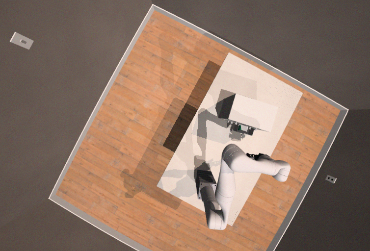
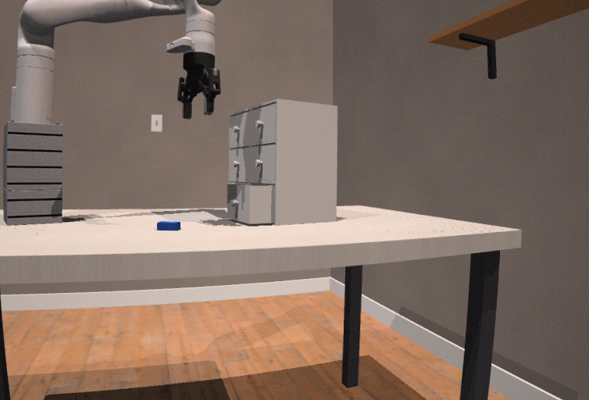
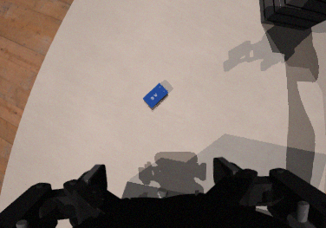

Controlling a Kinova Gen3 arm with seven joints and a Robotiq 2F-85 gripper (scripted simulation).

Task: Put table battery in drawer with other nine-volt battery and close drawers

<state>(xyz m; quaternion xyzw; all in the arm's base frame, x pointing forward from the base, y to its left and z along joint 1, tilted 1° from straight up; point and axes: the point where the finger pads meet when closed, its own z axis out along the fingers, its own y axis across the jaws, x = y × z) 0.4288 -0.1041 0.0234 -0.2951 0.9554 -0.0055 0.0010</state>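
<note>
Now: the blue nine-volt battery 26 cm below my hand, 7 cm behind it and 4 cm to the right of it. From my hand the other things lie so: green block 25 cm below, 14 cm ahead, 12 cm to the left.
</note>
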